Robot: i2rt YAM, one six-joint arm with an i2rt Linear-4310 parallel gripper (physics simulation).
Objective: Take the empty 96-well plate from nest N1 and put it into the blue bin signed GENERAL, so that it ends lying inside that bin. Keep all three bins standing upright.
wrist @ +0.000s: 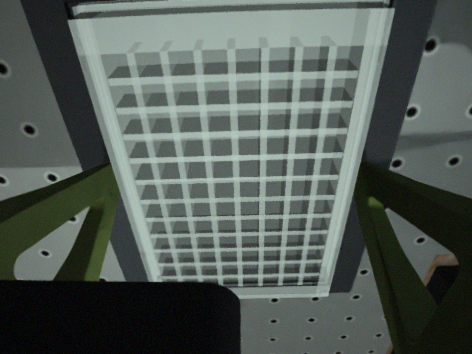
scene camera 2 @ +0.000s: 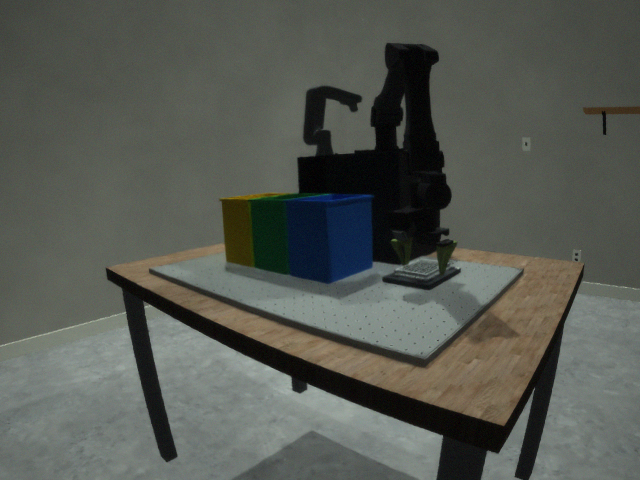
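Where they show: gripper, fingertip midpoint: (wrist: 236,176) (scene camera 2: 423,272); arm's base, origin of the base link: (scene camera 2: 386,152).
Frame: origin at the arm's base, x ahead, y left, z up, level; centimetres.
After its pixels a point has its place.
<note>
The clear 96-well plate (scene camera 2: 424,266) {x 20.2, y 24.3, z -26.4 cm} (wrist: 245,190) {x 20.3, y 23.8, z -26.8 cm} lies flat in a dark nest (scene camera 2: 403,280) {x 28.2, y 23.8, z -27.8 cm} (wrist: 70,90) {x 23.8, y 29.6, z -27.8 cm} on the pegboard; no nest label is readable. My gripper (scene camera 2: 423,268) {x 20.2, y 24.1, z -27.8 cm} (wrist: 236,176) {x 20.2, y 24.1, z -27.8 cm} is open, with its green fingers astride the plate, one tip close beside each long edge. Whether the tips touch the plate cannot be told. The blue bin (scene camera 2: 349,237) {x 28.7, y 9.3, z -19.9 cm} stands upright to the left of the nest in the scene view; its sign and its inside bottom do not show. The bins do not show in the wrist view.
The green bin (scene camera 2: 269,237) {x 37.6, y -8.7, z -20.3 cm} and the yellow bin (scene camera 2: 237,232) {x 38.4, y -21.8, z -20.1 cm} stand upright in a row beside the blue one. A black box (scene camera 2: 351,173) {x 12.0, y -3.8, z -5.8 cm} stands behind them, with a small dark arm-shaped device (scene camera 2: 315,116) above it. The perforated grey board (scene camera 2: 330,310) {x 48.4, y 21.6, z -29.0 cm} lies on the wooden table (scene camera 2: 465,397) {x 58.7, y 53.5, z -30.3 cm}.
</note>
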